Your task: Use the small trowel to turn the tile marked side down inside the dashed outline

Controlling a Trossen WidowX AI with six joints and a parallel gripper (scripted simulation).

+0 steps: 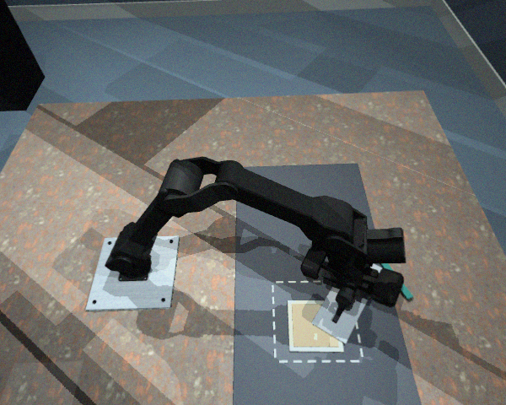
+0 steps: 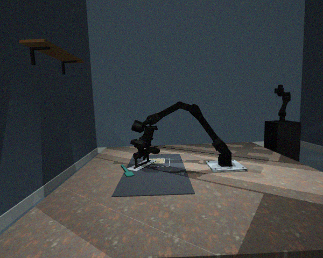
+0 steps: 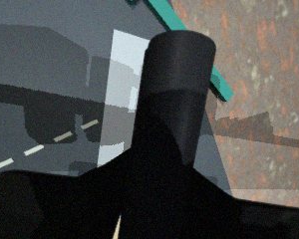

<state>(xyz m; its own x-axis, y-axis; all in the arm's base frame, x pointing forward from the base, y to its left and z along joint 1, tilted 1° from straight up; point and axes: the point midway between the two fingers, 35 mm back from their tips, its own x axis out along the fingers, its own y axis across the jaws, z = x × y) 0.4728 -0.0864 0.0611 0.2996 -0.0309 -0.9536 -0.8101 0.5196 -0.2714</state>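
The dark trowel lies 20 mm behind my gripper tip, 10 mm to the right of it and 10 mm above it. Also, from my gripper tip: grey mat: 80 mm behind, 90 mm to the left, 50 mm below; then tile: 90 mm behind, 50 mm to the right, 30 mm below; then green spatula-shaped tool: 70 mm ahead, 120 mm to the left, 30 mm below.
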